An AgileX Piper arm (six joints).
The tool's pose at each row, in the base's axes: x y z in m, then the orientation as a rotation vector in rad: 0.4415, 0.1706, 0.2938, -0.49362, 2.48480, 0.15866; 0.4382, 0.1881, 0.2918, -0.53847, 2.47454, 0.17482; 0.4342, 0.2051, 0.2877, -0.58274, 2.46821, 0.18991; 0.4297, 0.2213, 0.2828, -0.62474, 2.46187, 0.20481; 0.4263, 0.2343, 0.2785, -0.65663, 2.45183, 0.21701; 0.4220, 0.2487, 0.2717, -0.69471, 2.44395, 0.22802; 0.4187, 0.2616, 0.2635, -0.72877, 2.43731, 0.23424; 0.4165, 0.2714, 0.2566, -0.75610, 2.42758, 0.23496; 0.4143, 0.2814, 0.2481, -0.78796, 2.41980, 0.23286; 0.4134, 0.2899, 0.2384, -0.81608, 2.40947, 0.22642; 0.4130, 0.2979, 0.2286, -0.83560, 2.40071, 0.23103; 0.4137, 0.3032, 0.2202, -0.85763, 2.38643, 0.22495; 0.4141, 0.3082, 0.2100, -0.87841, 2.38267, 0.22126
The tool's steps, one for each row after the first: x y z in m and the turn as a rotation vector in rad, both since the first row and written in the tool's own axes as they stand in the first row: -0.0018, 0.0174, 0.0038, -0.02187, -0.00242, -0.02935; -0.0017, 0.0347, 0.0087, -0.04333, -0.00038, -0.05772; -0.0005, 0.0513, 0.0139, -0.06416, 0.00180, -0.08446; 0.0005, 0.0646, 0.0185, -0.08022, -0.00121, -0.10560; 0.0031, 0.0796, 0.0250, -0.09729, -0.00013, -0.13075; 0.0063, 0.0928, 0.0328, -0.11006, 0.00189, -0.15393; 0.0089, 0.1026, 0.0394, -0.11698, -0.00012, -0.17448; 0.0124, 0.1127, 0.0474, -0.12327, 0.00144, -0.19828; 0.0160, 0.1209, 0.0567, -0.12535, 0.00014, -0.22115; 0.0195, 0.1284, 0.0663, -0.13320, -0.00276, -0.23530; 0.0222, 0.1331, 0.0747, -0.13375, -0.00921, -0.25497; 0.0262, 0.1375, 0.0843, -0.13641, -0.00612, -0.27069
